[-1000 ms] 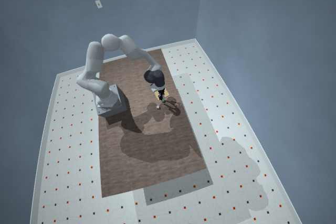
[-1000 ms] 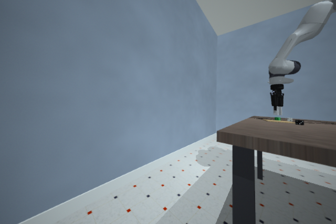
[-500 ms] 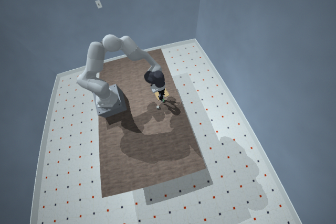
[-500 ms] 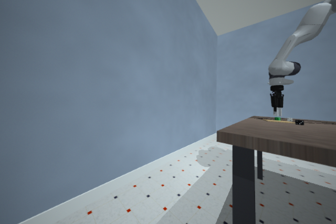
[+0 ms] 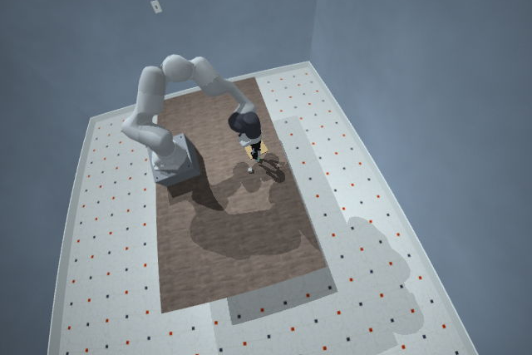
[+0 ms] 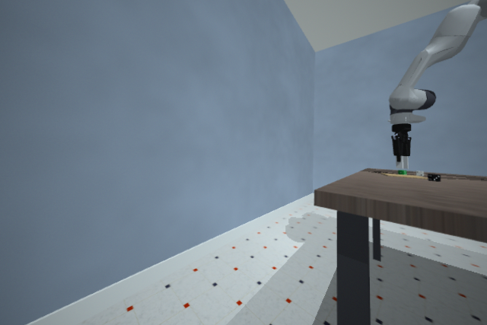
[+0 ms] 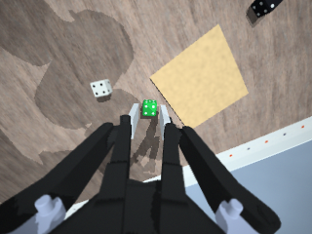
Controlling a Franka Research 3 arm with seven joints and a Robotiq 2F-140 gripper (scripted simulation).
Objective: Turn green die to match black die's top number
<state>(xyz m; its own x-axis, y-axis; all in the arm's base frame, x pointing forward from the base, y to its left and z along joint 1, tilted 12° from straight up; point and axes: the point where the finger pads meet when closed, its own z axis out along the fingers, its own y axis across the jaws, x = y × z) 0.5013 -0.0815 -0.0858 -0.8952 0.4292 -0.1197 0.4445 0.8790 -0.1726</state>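
Right now the green die is 5 cm below my hand. Also, from my hand: white die 7 cm behind, 6 cm to the right, 5 cm below; then tan mat 11 cm to the left, 6 cm below; then black die 9 cm behind, 23 cm to the left, 5 cm below.
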